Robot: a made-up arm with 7 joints.
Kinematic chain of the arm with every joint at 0, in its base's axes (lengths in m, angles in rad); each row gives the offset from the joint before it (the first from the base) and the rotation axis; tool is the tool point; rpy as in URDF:
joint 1: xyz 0 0 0.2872 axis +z
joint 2: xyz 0 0 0 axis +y
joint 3: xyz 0 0 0.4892 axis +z
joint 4: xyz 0.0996 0 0 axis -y
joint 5: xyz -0.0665 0 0.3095 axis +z
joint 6: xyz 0 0 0 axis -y
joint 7: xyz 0.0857 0 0 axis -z
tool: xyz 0 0 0 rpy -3.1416 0 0
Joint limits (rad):
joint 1: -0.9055..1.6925
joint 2: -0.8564..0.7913
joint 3: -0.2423..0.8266
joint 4: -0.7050..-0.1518
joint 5: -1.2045..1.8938
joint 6: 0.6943..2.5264
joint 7: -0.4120..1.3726
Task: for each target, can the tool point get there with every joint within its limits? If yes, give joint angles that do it. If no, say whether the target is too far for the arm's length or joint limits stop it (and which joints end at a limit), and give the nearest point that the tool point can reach.
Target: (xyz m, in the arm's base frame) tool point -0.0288 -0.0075 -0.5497
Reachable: no: joint limits stop it (at a limit: joint 1, joint 2, joint 4, joint 6) | nearest point -0.1114 0.7731 0.5883 | short by 1.382 m
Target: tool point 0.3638 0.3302 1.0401
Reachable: yes | joints 0.6266 0.3402 0.2642 -0.4620 1.4599 1.5986 1.0512
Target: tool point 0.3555 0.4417 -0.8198
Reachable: no: too far | nearest point 0.4898 0.6086 0.5880 | short by 1.424 m
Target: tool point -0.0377 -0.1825 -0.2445
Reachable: no: joint limits stop it (at a limit: joint 1, joint 2, joint 3, joint 4, joint 6) | nearest point 0.4129 -0.6598 0.5953 | short by 1.066 m
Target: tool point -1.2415 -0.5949 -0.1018
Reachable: no: too far | nearest point -0.5955 -0.2854 0.8437 | short by 1.186 m
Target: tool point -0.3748 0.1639 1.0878
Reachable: yes | joints -0.0585 -0.6513 0.6831 -0.5135 0.4749 1.6684 0.6169
